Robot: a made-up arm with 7 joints.
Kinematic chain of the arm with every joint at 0, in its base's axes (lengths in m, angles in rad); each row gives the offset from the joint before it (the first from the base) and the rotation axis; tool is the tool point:
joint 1: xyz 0 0 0.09 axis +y
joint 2: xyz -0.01 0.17 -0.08 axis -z
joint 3: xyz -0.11 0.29 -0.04 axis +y
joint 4: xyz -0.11 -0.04 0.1 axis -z
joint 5: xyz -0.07 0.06 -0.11 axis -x
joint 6: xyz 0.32 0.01 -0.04 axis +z
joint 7: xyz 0 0.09 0.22 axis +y
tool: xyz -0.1 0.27 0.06
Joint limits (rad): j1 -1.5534..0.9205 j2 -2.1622..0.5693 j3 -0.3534..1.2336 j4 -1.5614..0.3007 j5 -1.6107..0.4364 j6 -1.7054..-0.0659 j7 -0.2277..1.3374
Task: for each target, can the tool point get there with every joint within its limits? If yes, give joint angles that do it. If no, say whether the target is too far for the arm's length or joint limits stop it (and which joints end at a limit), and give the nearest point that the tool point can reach.
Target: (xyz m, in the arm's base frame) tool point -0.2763 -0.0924 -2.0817
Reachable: no: too far | nearest point -0.1293 0.0478 -0.9265 | short by 1.173 m
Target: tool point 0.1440 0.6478 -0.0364
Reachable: yes | joints -0.5217 -0.9541 0.7080 -0.1273 -1.1151 -1.1209 0.5887
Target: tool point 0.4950 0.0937 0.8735
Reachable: no: joint limits stop it (at a limit: joint 1, joint 2, joint 5) | nearest point 0.3637 0.2192 0.6119 | short by 0.318 m
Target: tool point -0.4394 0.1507 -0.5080
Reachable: yes | joints -1.0886 -1.9008 1.0814 -0.7736 -0.4093 -0.4008 0.6435
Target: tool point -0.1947 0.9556 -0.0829
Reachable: yes | joints -1.2459 -0.3565 -0.0892 -0.7429 0.2253 -1.5785 0.3110
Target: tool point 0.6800 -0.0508 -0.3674
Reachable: no: joint limits stop it (at a limit: joint 1, joint 3, joint 5, joint 6, joint 7) | nearest point 0.6128 -0.0407 -0.3463 | short by 0.071 m
